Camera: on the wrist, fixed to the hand. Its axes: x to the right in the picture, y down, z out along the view.
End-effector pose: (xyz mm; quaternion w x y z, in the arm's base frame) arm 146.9 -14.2 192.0 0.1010 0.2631 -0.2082 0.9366
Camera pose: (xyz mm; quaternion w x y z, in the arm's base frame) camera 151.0 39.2 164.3 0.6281 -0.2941 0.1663 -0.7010
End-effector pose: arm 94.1 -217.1 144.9 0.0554 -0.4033 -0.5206 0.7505
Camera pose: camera 118.8 -174.4 179.5 0.4920 0.4291 -0.0174 -0.7573
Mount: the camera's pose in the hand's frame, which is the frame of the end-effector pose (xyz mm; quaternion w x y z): -14.0 -39.6 -43.3 0.7051 0.1851 -0.2386 0.6416
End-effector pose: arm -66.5 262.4 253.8 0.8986 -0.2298 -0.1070 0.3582
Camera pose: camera -37.6 212.9 235.1 0.4208 0.0211 -0.0761 0.9037
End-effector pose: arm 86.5 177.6 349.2 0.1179 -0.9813 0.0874 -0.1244
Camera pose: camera 67.3 209.2 396.9 0.3654 -0.6437 0.6401 0.2059
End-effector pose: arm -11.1 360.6 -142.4 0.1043 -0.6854 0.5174 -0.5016
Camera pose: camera -21.1 405.8 -103.7 0.6457 -0.2517 0.6869 -0.2190
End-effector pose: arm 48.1 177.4 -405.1 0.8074 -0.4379 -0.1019 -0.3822
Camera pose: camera 3.1 138.0 -413.0 0.8712 -0.3159 -0.0543 0.3719
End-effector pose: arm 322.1 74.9 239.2 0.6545 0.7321 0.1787 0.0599
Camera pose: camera 287.9 113.9 208.3 0.3302 0.7663 -0.4888 0.2544
